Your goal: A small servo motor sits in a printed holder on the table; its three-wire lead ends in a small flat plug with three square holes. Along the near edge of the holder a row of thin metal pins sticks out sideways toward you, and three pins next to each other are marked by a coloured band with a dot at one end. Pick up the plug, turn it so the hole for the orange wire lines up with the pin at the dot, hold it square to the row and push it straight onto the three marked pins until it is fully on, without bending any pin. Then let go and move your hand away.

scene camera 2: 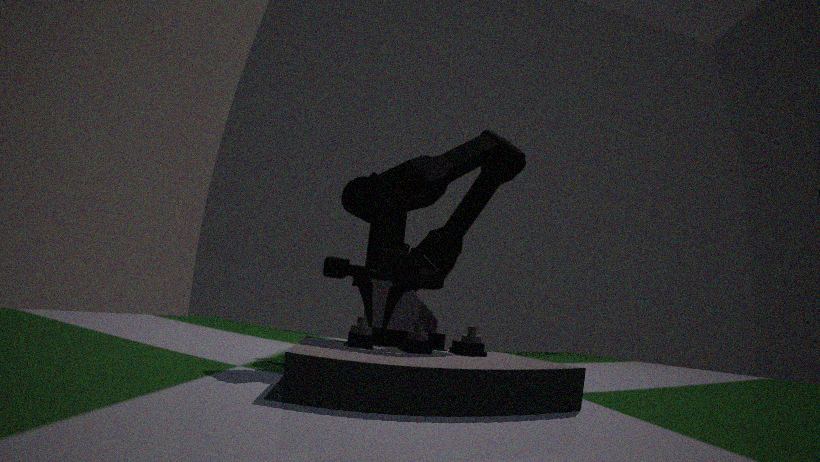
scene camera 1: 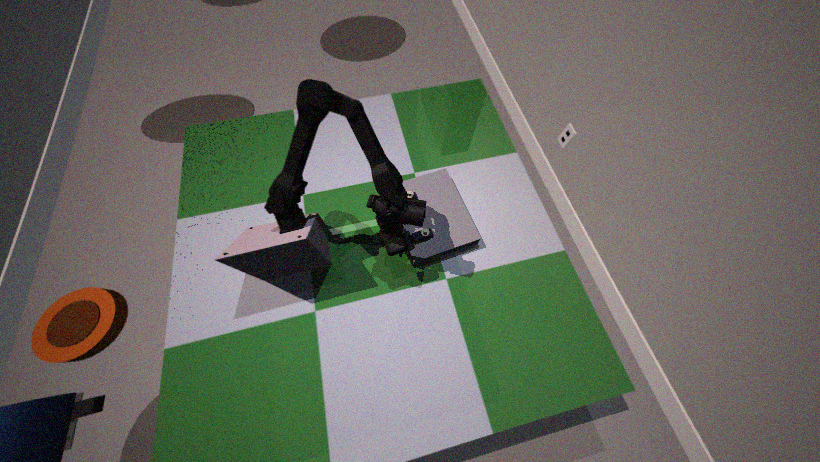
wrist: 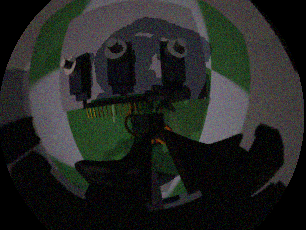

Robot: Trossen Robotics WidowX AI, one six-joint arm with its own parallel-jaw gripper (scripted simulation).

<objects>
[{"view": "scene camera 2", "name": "gripper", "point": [377, 328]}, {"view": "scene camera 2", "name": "grey plate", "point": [338, 377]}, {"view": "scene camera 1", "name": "gripper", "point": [390, 234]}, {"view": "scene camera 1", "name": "grey plate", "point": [446, 215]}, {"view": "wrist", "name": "gripper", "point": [156, 133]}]
</objects>
